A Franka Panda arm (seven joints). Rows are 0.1 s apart.
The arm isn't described. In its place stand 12 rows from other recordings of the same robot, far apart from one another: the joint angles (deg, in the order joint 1, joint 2, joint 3, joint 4, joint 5, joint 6, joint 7), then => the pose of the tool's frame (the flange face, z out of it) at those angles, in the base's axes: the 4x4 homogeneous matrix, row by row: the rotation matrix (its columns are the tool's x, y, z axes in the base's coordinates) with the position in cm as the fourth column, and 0 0 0 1 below.
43.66 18.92 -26.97 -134.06 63.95 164.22 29.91 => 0.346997 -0.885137 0.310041 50.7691; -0.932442 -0.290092 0.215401 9.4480; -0.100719 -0.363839 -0.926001 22.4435; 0 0 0 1
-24.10 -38.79 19.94 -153.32 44.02 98.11 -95.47 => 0.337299 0.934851 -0.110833 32.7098; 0.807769 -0.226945 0.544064 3.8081; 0.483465 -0.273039 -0.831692 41.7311; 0 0 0 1
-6.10 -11.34 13.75 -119.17 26.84 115.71 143.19 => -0.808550 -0.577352 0.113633 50.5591; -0.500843 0.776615 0.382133 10.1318; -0.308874 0.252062 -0.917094 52.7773; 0 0 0 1
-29.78 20.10 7.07 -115.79 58.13 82.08 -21.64 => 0.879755 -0.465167 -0.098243 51.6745; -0.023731 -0.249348 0.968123 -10.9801; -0.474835 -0.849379 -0.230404 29.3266; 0 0 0 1
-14.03 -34.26 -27.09 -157.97 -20.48 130.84 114.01 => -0.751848 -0.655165 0.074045 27.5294; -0.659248 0.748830 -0.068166 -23.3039; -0.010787 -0.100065 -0.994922 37.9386; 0 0 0 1
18.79 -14.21 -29.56 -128.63 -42.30 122.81 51.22 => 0.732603 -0.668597 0.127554 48.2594; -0.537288 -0.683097 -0.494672 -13.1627; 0.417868 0.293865 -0.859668 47.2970; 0 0 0 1
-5.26 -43.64 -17.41 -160.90 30.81 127.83 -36.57 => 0.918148 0.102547 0.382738 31.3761; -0.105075 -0.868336 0.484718 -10.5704; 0.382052 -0.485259 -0.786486 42.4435; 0 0 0 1
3.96 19.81 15.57 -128.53 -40.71 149.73 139.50 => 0.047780 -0.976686 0.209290 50.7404; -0.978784 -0.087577 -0.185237 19.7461; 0.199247 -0.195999 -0.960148 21.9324; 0 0 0 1
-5.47 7.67 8.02 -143.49 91.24 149.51 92.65 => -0.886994 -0.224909 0.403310 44.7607; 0.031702 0.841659 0.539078 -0.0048; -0.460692 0.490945 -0.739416 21.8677; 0 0 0 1
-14.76 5.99 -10.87 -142.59 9.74 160.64 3.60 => 0.767664 -0.605570 0.209707 44.1192; -0.608183 -0.791567 -0.059460 -22.1448; 0.202004 -0.081895 -0.975955 26.8460; 0 0 0 1
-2.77 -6.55 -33.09 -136.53 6.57 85.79 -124.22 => 0.187157 0.856268 -0.481432 31.8085; 0.833119 0.121305 0.539627 -21.2200; 0.520466 -0.502085 -0.690671 32.9122; 0 0 0 1
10.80 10.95 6.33 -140.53 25.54 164.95 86.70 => -0.043101 -0.977504 0.206464 48.7222; -0.975796 0.085536 0.201262 12.5272; -0.214395 -0.192792 -0.957531 24.3412; 0 0 0 1
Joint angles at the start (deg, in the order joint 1, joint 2, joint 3, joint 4, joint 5, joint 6, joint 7): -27.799 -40.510 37.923 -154.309 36.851 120.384 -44.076
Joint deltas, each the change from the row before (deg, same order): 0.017 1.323 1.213 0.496 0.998 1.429 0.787; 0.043 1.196 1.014 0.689 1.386 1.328 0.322; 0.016 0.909 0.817 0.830 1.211 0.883 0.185; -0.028 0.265 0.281 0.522 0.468 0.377 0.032; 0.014 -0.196 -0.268 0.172 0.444 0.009 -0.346; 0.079 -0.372 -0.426 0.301 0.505 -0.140 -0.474; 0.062 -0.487 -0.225 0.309 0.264 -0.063 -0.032; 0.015 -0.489 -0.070 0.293 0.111 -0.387 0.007; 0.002 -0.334 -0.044 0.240 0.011 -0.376 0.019
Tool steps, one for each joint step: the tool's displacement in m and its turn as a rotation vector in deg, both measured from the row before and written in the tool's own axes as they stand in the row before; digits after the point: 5 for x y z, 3 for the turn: 0.00726 -0.00385 0.00493 0.265 0.566 0.323; 0.00802 -0.00417 0.00271 0.503 1.062 0.092; 0.00776 -0.00432 0.00062 0.499 1.024 -0.063; 0.00420 -0.00183 -0.00157 0.058 0.655 -0.124; 0.00105 0.00044 -0.00299 0.111 0.656 -0.034; 0.00166 0.00005 -0.00493 0.113 0.869 -0.182; 0.00197 -0.00095 -0.00493 -0.215 0.742 -0.058; 0.00149 -0.00181 -0.00380 -0.115 0.321 -0.177; 0.00108 -0.00143 -0.00266 -0.053 0.130 -0.162
